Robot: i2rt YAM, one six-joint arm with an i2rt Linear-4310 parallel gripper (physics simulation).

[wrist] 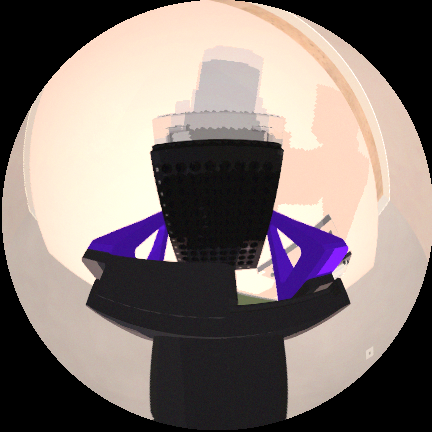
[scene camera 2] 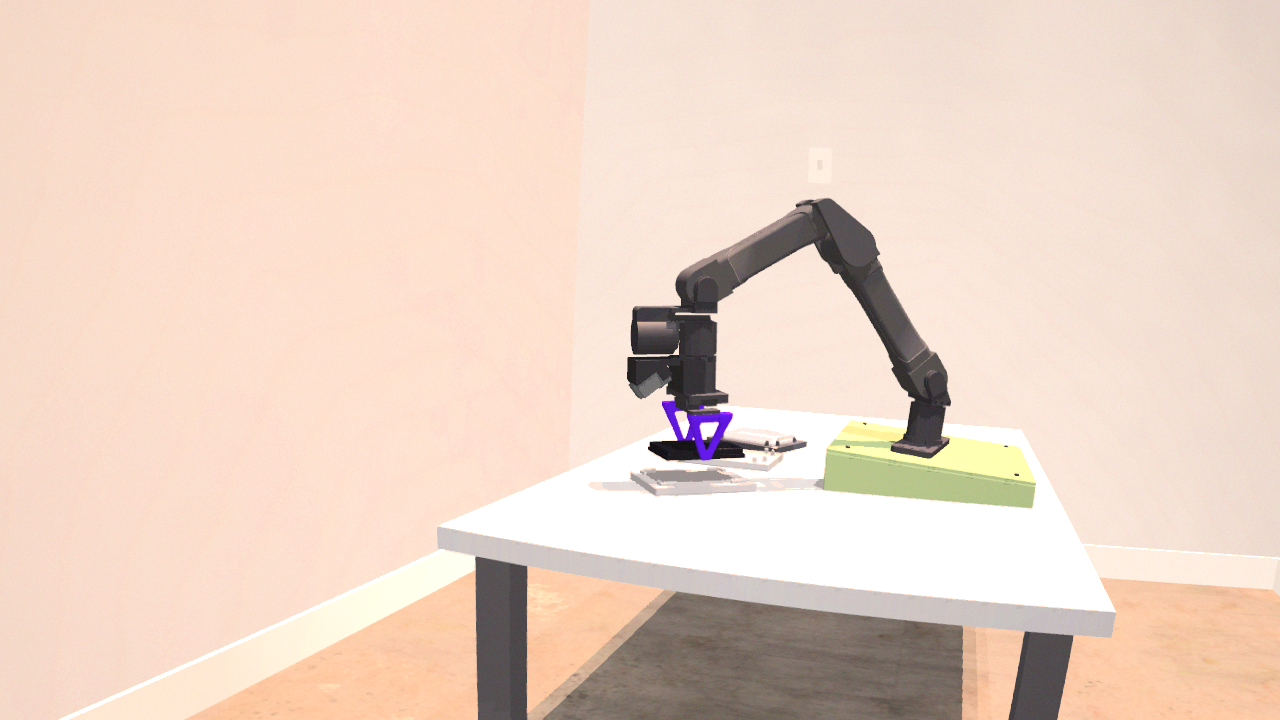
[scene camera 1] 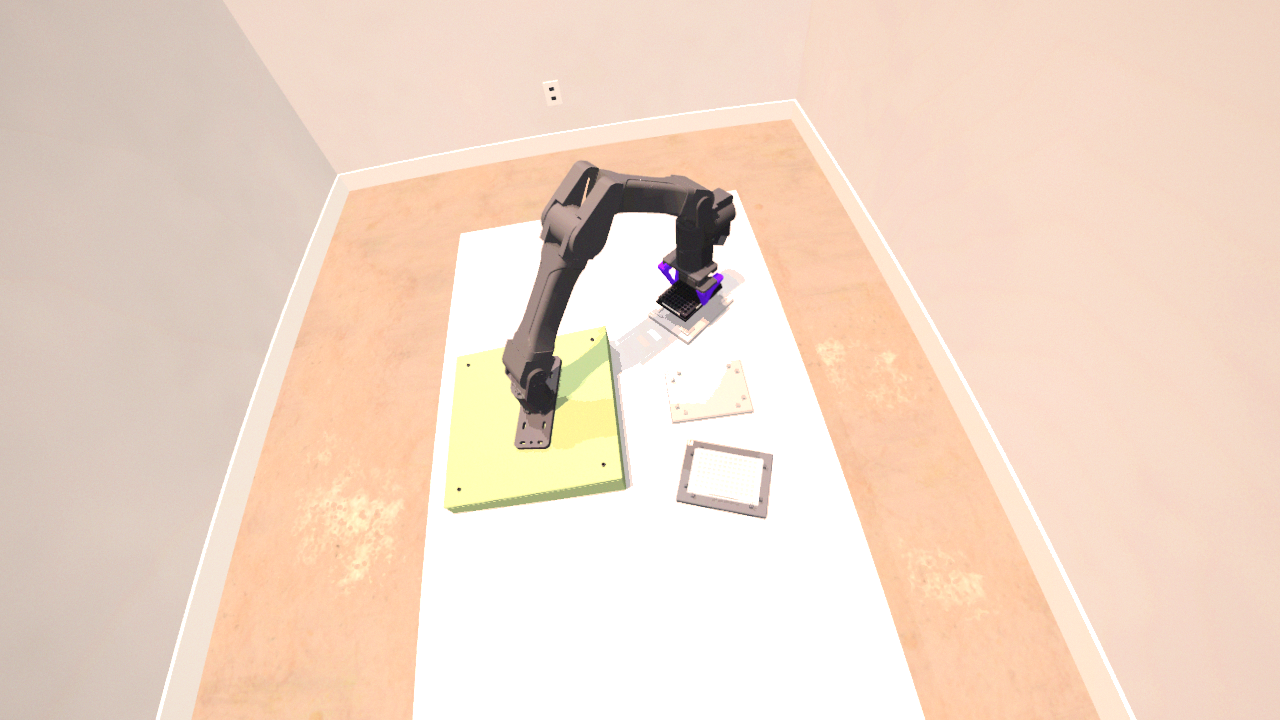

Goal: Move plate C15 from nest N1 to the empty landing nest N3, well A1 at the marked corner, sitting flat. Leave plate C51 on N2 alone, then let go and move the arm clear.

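Plate C15, the black well plate [scene camera 1: 683, 302] [scene camera 2: 669, 449] [wrist: 215, 190], hangs roughly level between the purple fingers of my gripper [scene camera 1: 689, 291] [scene camera 2: 695, 448] [wrist: 217, 214], which is shut on its sides. The plate is a little above the pale nest N1 [scene camera 1: 670, 325] [scene camera 2: 707, 488], with a gap visible in scene camera 2. The empty white nest N3 [scene camera 1: 713, 416] [scene camera 2: 762, 462], with small corner posts, lies in the middle of the row. White plate C51 [scene camera 1: 726, 476] [scene camera 2: 765, 436] sits in the dark grey nest N2 [scene camera 1: 723, 510] [scene camera 2: 793, 445]. Labels and the A1 mark are too small to read.
The arm's base stands on a yellow-green block [scene camera 1: 581, 438] [scene camera 2: 930, 483] beside the row of nests. The white table [scene camera 1: 644, 608] [scene camera 2: 805, 546] carries everything, with its long edge beyond the nests. The arm casts a shadow near N1.
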